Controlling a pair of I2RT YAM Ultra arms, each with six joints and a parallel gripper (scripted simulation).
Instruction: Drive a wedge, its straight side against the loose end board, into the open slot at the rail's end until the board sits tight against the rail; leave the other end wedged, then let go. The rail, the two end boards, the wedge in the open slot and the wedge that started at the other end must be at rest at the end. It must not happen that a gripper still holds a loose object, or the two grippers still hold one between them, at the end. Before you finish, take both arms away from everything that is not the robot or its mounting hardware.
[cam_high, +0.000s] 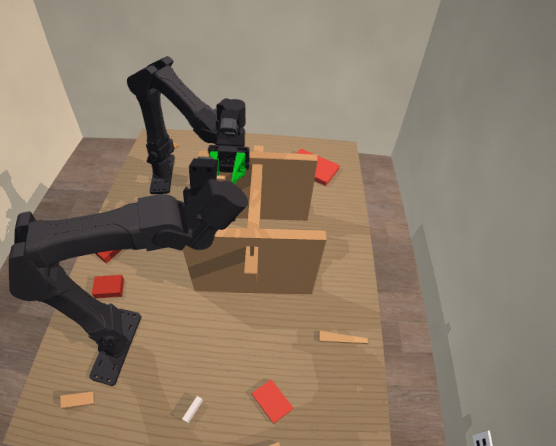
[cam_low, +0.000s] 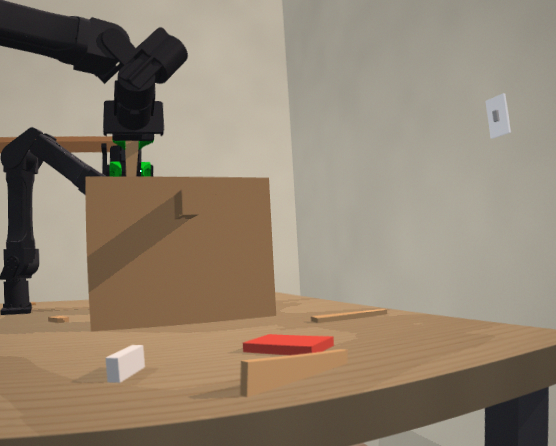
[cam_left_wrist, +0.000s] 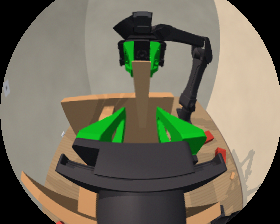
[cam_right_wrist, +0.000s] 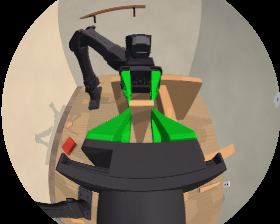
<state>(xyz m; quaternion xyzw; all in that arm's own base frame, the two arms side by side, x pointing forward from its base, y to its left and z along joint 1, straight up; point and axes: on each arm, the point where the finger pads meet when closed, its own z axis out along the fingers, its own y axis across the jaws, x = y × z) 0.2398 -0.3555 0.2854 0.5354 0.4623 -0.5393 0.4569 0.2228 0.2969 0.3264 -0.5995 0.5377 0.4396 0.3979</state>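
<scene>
Right now the light wooden rail is 90 mm below my left hand, 70 mm ahead of it and 10 mm to the left of it. From my left hand the other things lie so: white block 460 mm to the right, 270 mm below, 60 mm behind.
</scene>
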